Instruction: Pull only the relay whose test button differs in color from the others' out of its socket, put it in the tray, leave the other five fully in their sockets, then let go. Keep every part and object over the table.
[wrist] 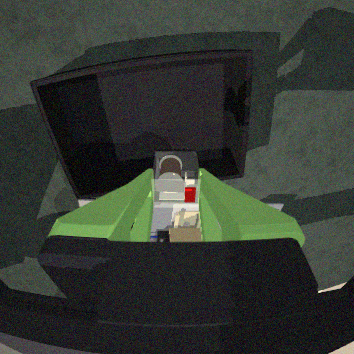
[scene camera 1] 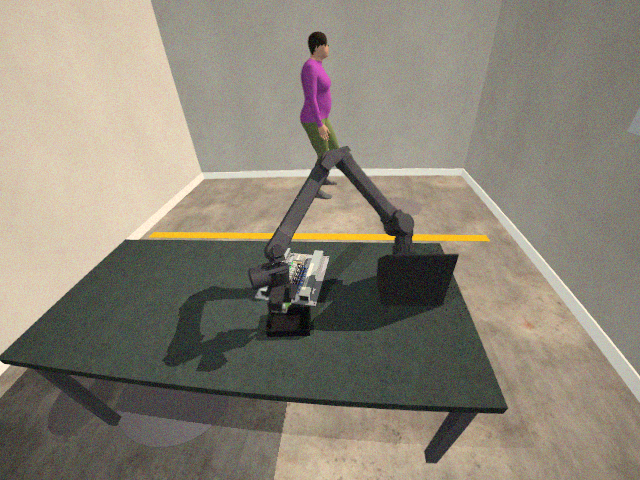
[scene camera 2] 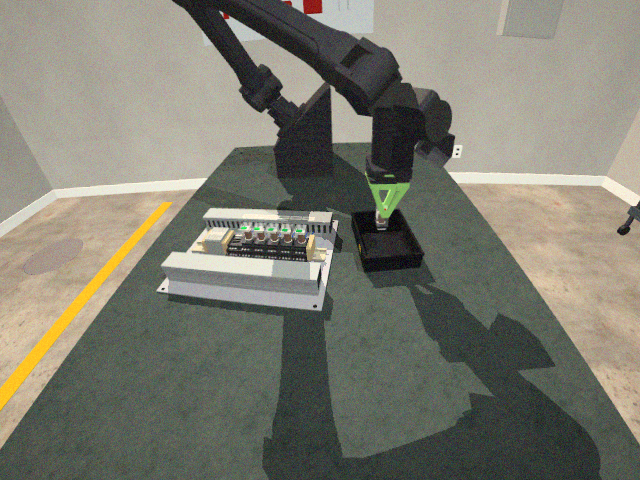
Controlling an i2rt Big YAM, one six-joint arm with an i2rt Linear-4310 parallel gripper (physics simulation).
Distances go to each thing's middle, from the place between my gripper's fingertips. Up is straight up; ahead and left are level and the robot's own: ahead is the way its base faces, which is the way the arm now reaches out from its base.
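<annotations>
Position of my hand relative to the grey panel (scene camera 2: 286, 300): 80 mm above it, 260 mm to the left of it.
</annotations>
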